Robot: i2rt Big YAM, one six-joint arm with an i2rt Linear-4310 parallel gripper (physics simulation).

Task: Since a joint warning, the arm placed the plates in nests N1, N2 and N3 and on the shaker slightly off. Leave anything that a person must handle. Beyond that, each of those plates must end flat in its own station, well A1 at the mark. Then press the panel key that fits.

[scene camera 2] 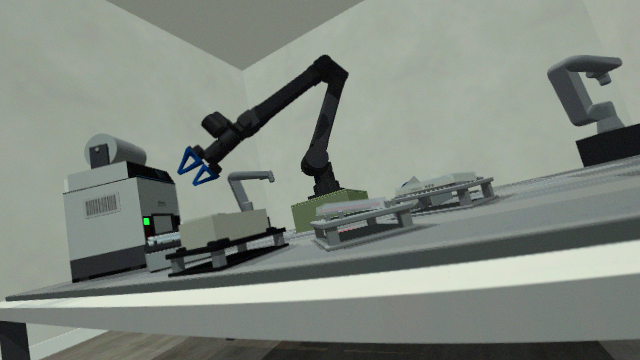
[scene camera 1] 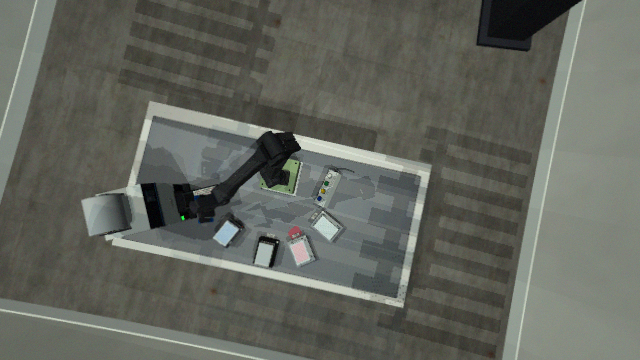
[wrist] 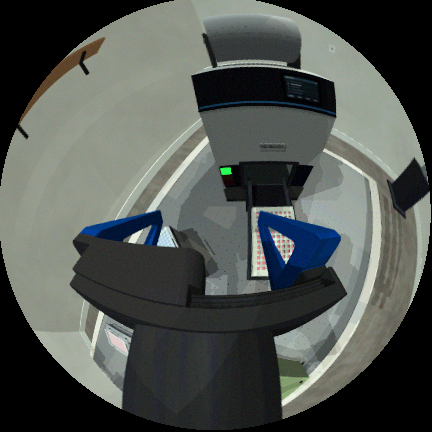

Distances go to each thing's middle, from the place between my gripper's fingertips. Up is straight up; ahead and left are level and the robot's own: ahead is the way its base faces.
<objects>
My gripper is now 22 cm short of the white plate in black frame (scene camera 2: 196,234), 33 cm to the right of it and 18 cm above it.
</objects>
